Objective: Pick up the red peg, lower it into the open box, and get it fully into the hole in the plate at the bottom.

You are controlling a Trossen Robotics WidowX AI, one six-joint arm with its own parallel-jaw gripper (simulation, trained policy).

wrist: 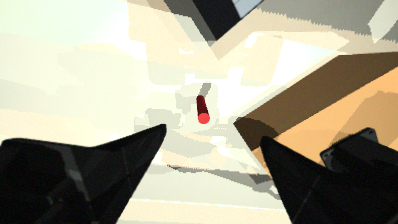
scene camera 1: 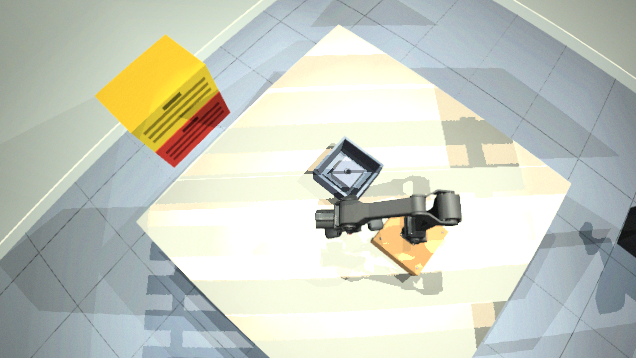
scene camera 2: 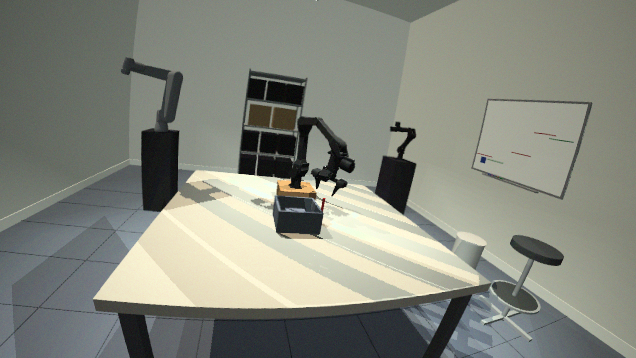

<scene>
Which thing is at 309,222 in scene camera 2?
A dark grey box.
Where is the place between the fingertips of the gripper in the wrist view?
At 212,134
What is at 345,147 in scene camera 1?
A dark grey box.
</scene>
